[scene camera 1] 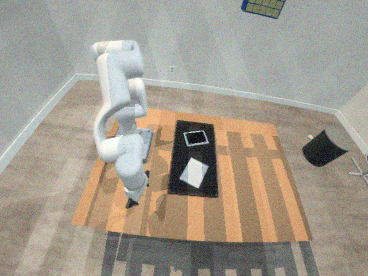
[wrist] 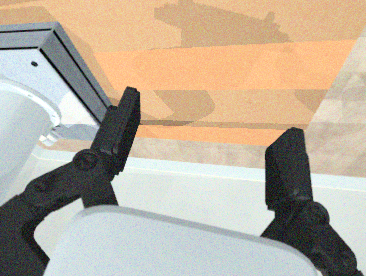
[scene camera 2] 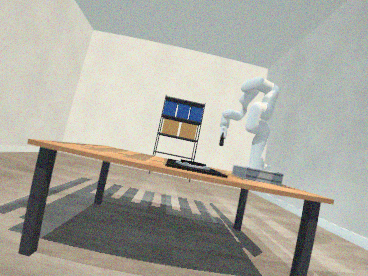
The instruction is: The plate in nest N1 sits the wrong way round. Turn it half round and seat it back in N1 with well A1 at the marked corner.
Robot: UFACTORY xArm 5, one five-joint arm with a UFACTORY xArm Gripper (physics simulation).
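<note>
A pale, flat rectangular plate (scene camera 1: 194, 173) lies turned at an angle on the near half of the black board (scene camera 1: 212, 167) (scene camera 2: 216, 173). Its wells and the marked corner are too small to make out. A light rectangular nest frame (scene camera 1: 198, 145) with a dark inside lies on the far half of the board. No nest labels can be read. My gripper (scene camera 1: 139, 189) (scene camera 2: 221, 140) (wrist: 209, 121) is open and empty, above the table to the left of the board in the first scene view. The plate and the board do not show in the wrist view.
The wooden table (scene camera 1: 250, 200) (scene camera 2: 120, 156) (wrist: 225, 65) carries the board and my arm's grey base block (scene camera 2: 257, 175) (wrist: 75, 75), which stands left of the board in the first scene view. A shelf rack (scene camera 2: 185, 100) stands behind the table; a black bin (scene camera 1: 322, 150) is off its right side.
</note>
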